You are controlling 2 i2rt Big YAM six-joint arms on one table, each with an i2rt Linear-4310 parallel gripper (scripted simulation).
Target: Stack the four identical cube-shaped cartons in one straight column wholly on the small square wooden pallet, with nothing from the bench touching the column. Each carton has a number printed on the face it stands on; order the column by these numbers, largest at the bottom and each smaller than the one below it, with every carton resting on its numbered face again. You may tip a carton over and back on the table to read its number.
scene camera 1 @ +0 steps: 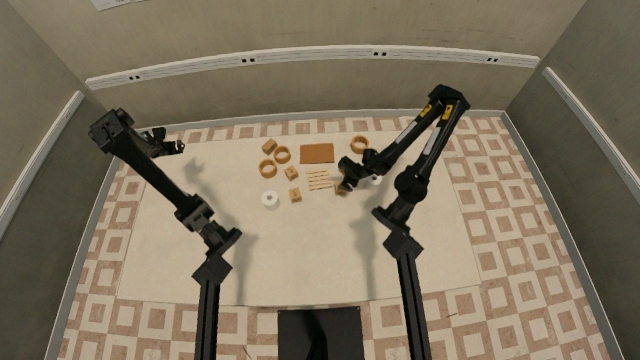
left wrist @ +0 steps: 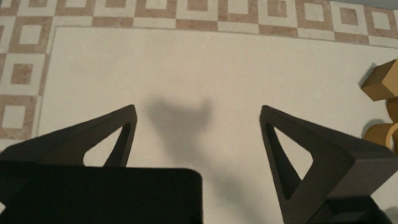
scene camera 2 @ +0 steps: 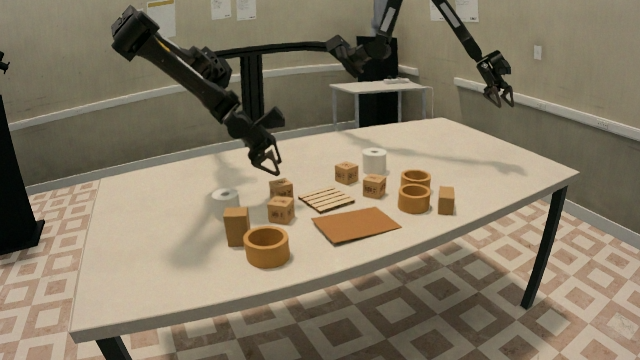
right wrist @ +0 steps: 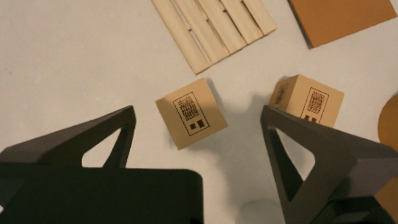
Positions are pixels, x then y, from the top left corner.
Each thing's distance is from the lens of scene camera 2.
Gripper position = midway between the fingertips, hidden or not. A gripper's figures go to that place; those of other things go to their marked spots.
my right gripper [scene camera 2: 279,169]: 114 cm
brown cardboard sheet [scene camera 2: 345,226]: 100 cm
